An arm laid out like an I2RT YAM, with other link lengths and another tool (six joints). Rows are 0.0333 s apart.
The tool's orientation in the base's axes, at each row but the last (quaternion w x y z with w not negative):
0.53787 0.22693 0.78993 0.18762
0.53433 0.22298 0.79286 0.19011
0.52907 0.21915 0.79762 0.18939
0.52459 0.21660 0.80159 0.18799
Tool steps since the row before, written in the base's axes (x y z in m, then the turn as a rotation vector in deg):
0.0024 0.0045 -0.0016 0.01 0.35 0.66
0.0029 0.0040 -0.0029 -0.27 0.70 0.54
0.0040 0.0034 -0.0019 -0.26 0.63 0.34
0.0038 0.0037 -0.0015 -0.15 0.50 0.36
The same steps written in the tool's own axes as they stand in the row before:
0.0030 0.0032 0.0030 -0.31 0.65 -0.20
0.0035 0.0022 0.0040 0.07 0.83 -0.40
0.0019 0.0024 0.0046 0.18 0.67 -0.32
0.0018 0.0029 0.0043 0.05 0.59 -0.24

